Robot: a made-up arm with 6 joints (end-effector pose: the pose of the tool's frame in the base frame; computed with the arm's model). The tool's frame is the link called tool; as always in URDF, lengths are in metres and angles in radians.
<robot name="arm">
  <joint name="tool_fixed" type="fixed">
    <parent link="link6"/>
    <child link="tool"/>
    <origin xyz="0 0 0" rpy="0 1.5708 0"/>
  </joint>
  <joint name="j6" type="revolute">
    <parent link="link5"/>
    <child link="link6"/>
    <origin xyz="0 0 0.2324" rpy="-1.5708 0 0"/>
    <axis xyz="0 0 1"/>
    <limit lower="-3.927" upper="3.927" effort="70" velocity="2.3"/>
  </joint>
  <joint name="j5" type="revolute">
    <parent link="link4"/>
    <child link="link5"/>
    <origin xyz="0 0 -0.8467" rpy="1.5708 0 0"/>
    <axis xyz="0 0 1"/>
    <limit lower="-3.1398" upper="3.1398" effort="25" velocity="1.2"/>
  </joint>
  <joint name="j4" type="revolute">
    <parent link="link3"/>
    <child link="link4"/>
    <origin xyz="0 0 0" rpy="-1.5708 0 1.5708"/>
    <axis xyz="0 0 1"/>
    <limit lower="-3.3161" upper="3.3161" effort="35" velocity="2.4"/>
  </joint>
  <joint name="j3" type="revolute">
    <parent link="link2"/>
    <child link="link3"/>
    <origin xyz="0 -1.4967 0" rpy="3.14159 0 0"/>
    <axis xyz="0 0 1"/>
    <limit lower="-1.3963" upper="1.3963" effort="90" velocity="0.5"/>
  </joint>
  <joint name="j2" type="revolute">
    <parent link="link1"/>
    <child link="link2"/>
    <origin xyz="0 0 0" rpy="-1.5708 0 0"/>
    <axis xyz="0 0 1"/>
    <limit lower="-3.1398" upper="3.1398" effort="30" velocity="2.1"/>
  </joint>
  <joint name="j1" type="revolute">
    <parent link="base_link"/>
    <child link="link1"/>
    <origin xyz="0 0 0.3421"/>
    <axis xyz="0 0 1"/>
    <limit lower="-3.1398" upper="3.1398" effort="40" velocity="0.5"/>
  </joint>
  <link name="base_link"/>
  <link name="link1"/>
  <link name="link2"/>
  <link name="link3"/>
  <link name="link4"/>
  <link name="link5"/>
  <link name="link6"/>
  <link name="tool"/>
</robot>
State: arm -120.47 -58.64 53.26 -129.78 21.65 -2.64
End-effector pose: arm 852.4 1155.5 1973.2 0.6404 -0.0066 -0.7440 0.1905
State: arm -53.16 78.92 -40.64 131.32 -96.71 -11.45
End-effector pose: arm 844.0 -870.7 -192.9 0.0284 -0.6237 0.7680 0.1429
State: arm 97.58 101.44 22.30 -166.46 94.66 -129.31
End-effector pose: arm -431.5 1529.5 -796.5 0.3095 0.7640 -0.4982 -0.2691
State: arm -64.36 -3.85 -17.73 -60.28 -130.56 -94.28
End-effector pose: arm 187.4 -656.6 1436.4 0.1781 -0.7807 -0.5407 0.2576
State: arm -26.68 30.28 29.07 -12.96 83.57 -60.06
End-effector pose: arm 1328.0 -920.8 1564.6 0.6497 0.2949 -0.6912 0.1147
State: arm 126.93 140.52 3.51 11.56 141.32 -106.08
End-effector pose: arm -36.7 427.8 -1424.5 0.1777 0.3484 0.7652 0.5114
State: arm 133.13 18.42 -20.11 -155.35 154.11 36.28
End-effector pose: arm -889.0 640.1 1158.9 0.9279 -0.1746 -0.0743 -0.3209
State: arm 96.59 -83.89 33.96 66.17 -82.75 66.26
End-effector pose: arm 331.0 -2047.2 1150.7 0.9195 -0.2973 -0.2104 0.1482
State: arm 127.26 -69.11 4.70 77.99 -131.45 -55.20
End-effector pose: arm 874.3 -1069.5 1752.3 0.8828 0.1517 0.4130 0.1648
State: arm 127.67 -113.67 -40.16 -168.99 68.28 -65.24
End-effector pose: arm 484.3 -1000.5 540.5 0.3029 -0.4233 -0.7440 0.4189
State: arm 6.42 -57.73 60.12 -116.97 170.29 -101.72
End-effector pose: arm -1480.5 -60.5 1986.6 0.8590 -0.1814 0.4763 0.0480
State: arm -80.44 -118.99 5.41 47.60 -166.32 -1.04
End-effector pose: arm -474.9 1876.3 218.4 0.5000 0.4694 0.0289 -0.7272
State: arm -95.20 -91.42 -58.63 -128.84 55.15 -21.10
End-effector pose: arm 207.4 670.4 611.4 0.0103 0.3837 -0.9047 -0.1849
